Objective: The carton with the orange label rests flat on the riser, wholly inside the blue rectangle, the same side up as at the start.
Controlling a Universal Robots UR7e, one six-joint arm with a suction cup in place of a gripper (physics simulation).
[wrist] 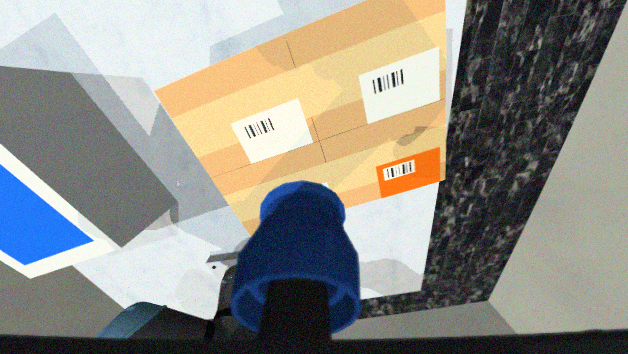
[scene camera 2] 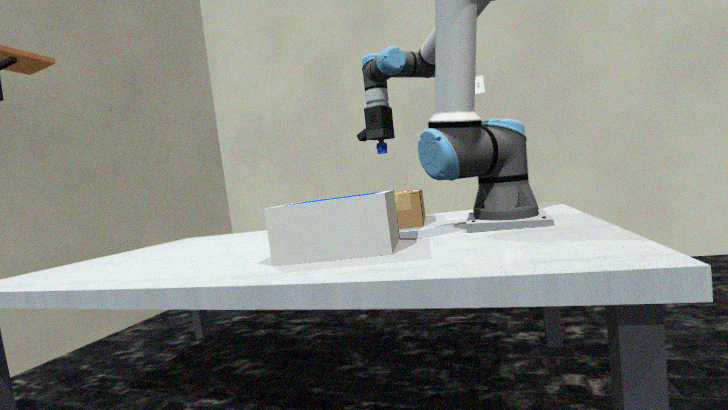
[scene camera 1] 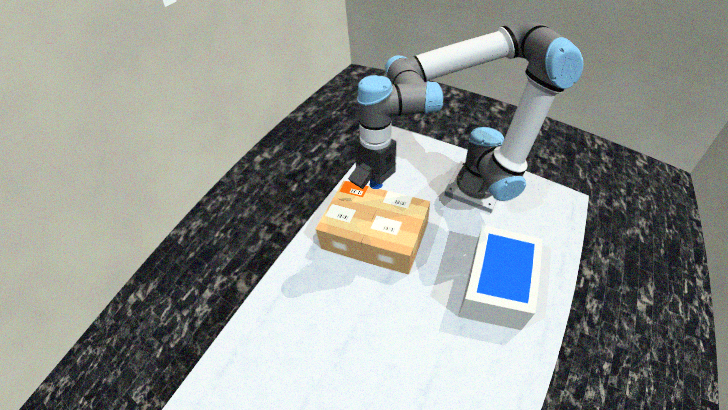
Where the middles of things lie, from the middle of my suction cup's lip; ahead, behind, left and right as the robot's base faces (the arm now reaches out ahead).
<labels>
Right now my suction cup is 410 mm to the right of the white riser (wrist: 81,191), 190 mm above it and 70 mm past it.
</labels>
